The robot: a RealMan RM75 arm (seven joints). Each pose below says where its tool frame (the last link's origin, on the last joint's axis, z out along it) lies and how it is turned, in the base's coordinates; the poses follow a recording.
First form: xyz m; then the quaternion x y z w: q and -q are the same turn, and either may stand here.
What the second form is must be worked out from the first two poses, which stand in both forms.
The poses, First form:
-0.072 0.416 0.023 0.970 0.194 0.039 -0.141
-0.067 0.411 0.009 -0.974 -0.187 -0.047 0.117
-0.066 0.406 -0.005 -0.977 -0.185 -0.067 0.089
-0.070 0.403 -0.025 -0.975 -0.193 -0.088 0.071
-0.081 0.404 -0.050 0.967 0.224 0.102 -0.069
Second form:
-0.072 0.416 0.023 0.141 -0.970 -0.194 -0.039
-0.067 0.411 0.009 0.117 -0.974 -0.187 -0.047
-0.066 0.406 -0.005 0.089 -0.977 -0.185 -0.067
-0.070 0.403 -0.025 0.071 -0.975 -0.193 -0.088
-0.081 0.404 -0.050 0.069 -0.967 -0.224 -0.102

